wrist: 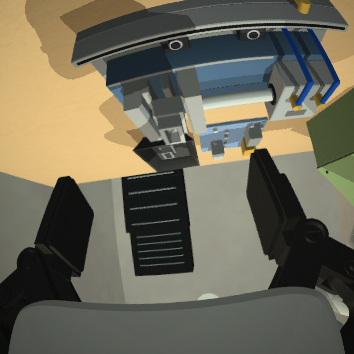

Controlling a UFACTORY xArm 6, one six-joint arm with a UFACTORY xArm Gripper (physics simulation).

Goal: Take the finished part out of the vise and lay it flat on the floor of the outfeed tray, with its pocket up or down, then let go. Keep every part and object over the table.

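Places are measured from the arm's base along level axes (x ahead, y left, z up), in centimetres.
Pixels of known places: gripper, fingertip midpoint: (pixel 161 183).
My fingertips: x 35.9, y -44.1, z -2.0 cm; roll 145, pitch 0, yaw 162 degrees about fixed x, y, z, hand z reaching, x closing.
Behind a point stands the place of what it marks.
The grey finished part (pixel 169 108) {y -33.7, x 39.0, z -11.9 cm}, with a rectangular pocket, sits between the two light grey jaws of the blue vise (pixel 192 97) {y -34.7, x 36.1, z -11.7 cm} in the upper middle of the wrist view. A small black tray (pixel 191 156) {y 9.6, x 50.3, z -19.0 cm} with sloped walls and a pale square outline on its floor, which looks like the outfeed tray, stands just in front of the part, near the table edge. Its overlap with the part's front end in this view leaves the gap between them unclear. My gripper (pixel 161 183) {y -44.1, x 35.9, z -2.0 cm} is open and empty, its fingers wide apart on either side of the tray in the view.
A blue plate (pixel 232 135) {y 3.8, x 36.4, z -20.5 cm} with grey blocks and a yellow piece lies right of the tray. A green box (pixel 336 132) {y -1.0, x 9.8, z -14.3 cm} is at the right edge. Blue bent tubes (pixel 304 65) {y -34.7, x 24.2, z -12.4 cm} and a long grey rail (pixel 125 40) {y -40.9, x 39.8, z -16.6 cm} are behind. A black slatted panel (pixel 157 215) shows beyond the table edge.
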